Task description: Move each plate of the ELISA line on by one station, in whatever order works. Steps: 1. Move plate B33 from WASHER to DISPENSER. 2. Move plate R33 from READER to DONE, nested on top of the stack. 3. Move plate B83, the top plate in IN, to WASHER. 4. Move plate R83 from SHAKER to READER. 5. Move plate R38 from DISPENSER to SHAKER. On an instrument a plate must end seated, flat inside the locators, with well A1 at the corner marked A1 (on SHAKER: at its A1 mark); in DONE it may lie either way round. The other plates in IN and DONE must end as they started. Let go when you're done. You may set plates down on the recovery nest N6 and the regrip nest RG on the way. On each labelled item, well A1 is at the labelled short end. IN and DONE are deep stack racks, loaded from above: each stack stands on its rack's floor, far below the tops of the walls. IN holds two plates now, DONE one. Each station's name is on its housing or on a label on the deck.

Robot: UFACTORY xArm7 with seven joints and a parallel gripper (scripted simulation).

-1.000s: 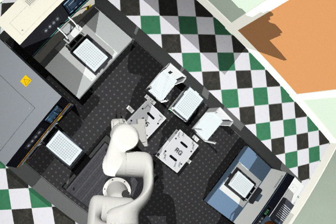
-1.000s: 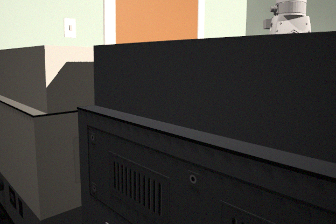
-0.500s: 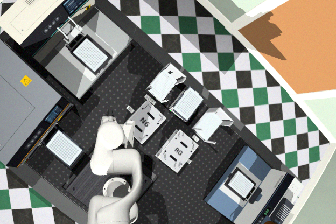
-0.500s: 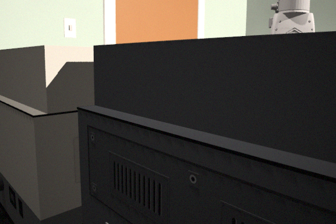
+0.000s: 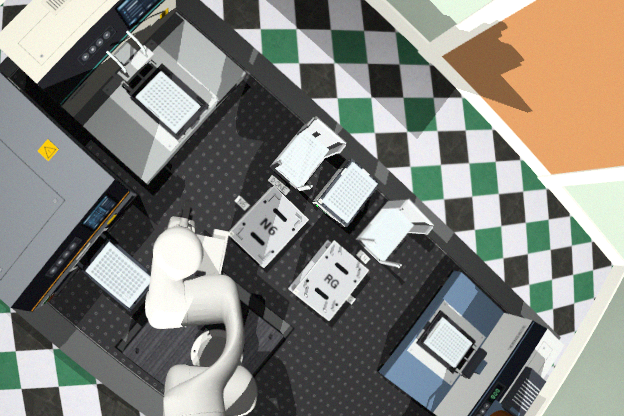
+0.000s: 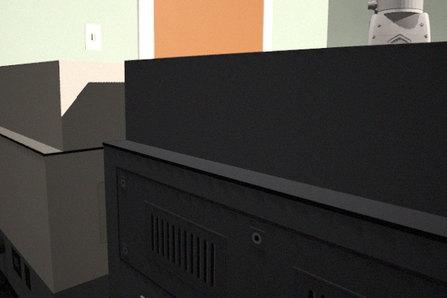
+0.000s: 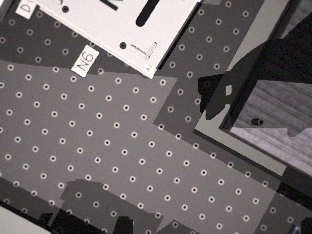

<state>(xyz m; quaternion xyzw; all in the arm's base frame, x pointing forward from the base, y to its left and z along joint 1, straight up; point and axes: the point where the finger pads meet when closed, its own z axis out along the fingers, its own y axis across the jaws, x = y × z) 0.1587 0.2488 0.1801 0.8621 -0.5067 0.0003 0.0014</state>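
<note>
Right now the dark reader nest is 150 mm behind my hand, 120 mm below it and 50 mm to the left of it. Also, from my hand: N6 nest 190 mm below, 160 mm ahead, 140 mm to the right; regrip nest RG 350 mm to the right, 170 mm below, 160 mm ahead.
</note>
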